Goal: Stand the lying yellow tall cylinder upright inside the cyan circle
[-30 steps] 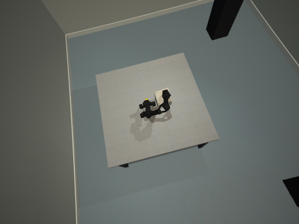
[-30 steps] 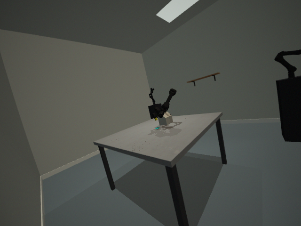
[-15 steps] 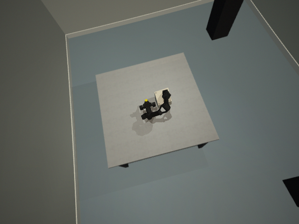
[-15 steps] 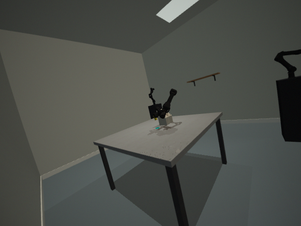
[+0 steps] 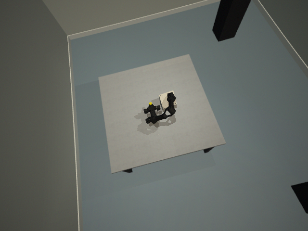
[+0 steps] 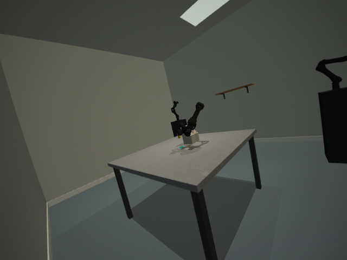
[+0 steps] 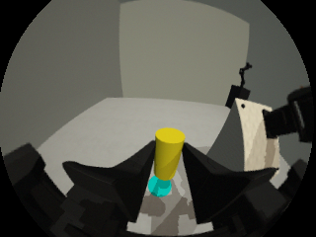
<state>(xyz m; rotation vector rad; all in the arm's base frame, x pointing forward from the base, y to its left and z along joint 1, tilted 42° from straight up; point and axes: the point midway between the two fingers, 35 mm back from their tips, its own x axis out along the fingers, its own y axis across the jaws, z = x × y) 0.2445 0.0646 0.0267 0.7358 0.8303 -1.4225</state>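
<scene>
Right now the cyan circle is 160 mm below my gripper tip. From my gripper tip the other things lie so: yellow tall cylinder (20 mm below).
</scene>
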